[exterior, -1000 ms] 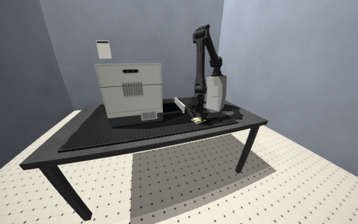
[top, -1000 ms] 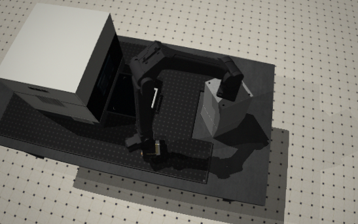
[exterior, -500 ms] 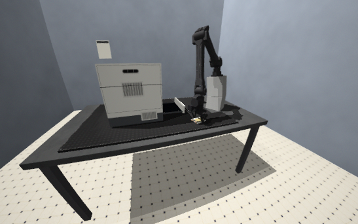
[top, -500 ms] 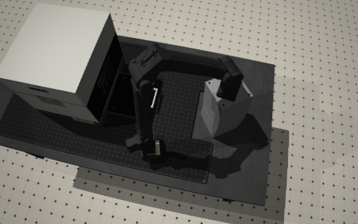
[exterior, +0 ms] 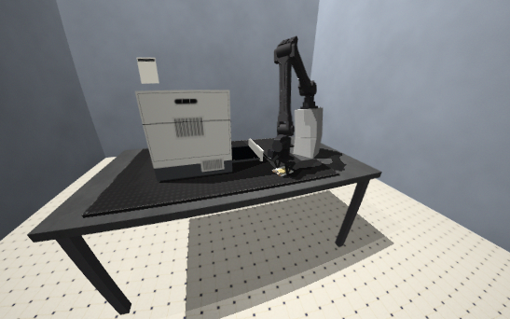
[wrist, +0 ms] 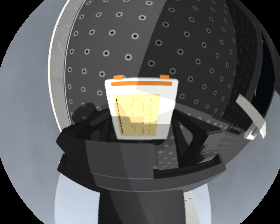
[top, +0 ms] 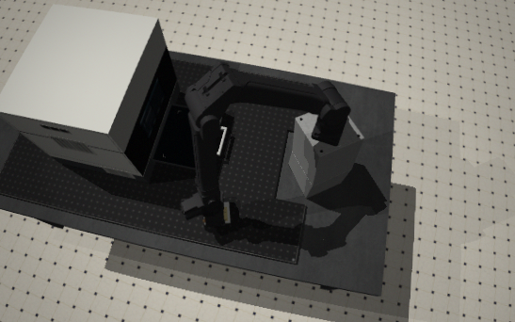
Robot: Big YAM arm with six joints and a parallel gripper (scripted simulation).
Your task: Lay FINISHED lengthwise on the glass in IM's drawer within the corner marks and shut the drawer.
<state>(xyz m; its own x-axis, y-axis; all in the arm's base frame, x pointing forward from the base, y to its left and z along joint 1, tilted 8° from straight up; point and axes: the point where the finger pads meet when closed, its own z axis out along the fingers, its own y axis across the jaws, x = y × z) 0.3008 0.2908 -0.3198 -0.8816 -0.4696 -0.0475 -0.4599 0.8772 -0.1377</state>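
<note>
Now: the imager drawer 240 mm ahead of my hand, 230 mm to the right of it and 30 mm above it. The rest, counted from my hand: finished cassette (10 mm below).
</note>
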